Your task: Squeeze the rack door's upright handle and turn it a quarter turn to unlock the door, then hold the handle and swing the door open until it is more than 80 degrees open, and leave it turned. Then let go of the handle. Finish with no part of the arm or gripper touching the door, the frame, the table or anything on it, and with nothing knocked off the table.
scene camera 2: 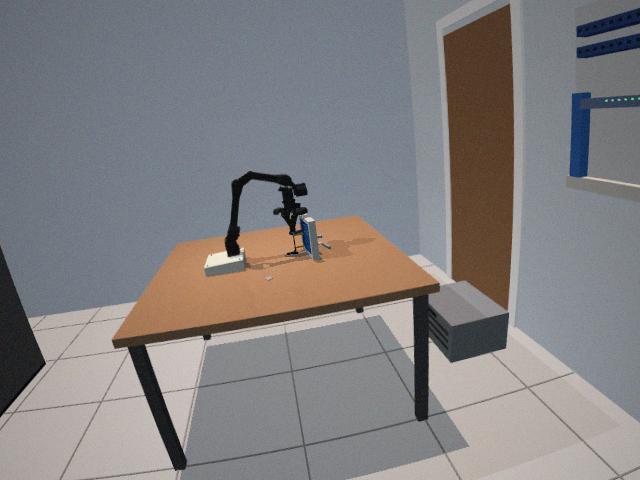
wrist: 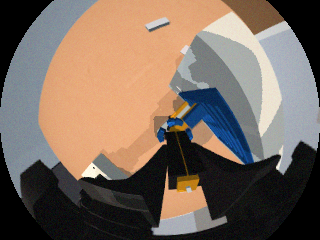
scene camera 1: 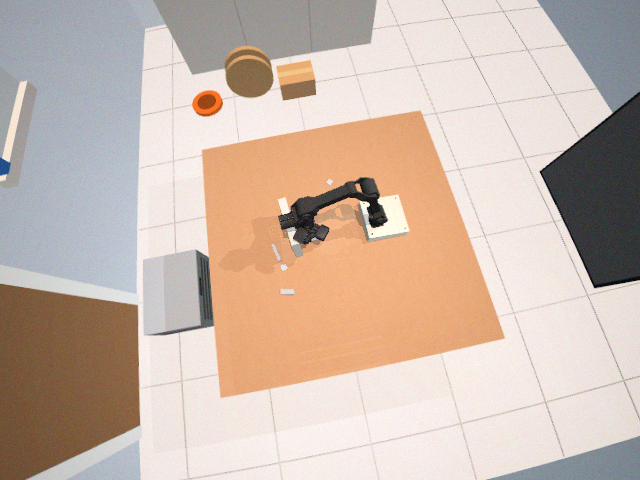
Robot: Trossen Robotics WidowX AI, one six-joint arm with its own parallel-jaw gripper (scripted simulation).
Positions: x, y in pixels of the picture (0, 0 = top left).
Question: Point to a rack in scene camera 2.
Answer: At 308, 220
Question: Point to a rack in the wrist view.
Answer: At 225, 55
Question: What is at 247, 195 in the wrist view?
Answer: My gripper.
